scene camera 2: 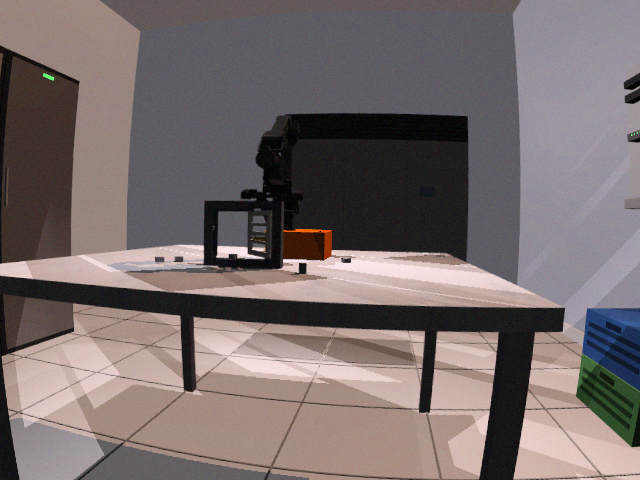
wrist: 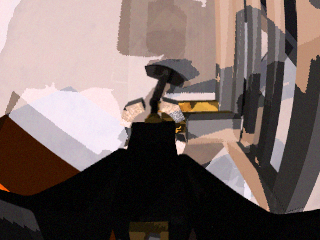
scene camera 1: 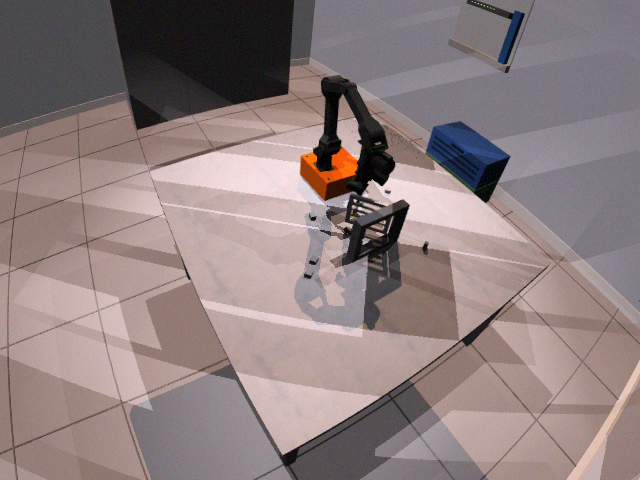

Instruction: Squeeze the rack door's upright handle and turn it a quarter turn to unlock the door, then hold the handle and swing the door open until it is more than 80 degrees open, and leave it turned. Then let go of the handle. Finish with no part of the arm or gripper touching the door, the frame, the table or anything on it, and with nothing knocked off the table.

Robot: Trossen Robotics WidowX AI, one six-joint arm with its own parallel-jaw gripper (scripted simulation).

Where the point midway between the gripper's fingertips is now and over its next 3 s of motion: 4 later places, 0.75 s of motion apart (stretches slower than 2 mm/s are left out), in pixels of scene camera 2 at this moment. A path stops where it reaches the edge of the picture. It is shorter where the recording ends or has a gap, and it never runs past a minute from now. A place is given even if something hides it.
My gripper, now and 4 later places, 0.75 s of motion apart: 271, 223; 284, 223; 297, 223; 301, 223; 301, 215
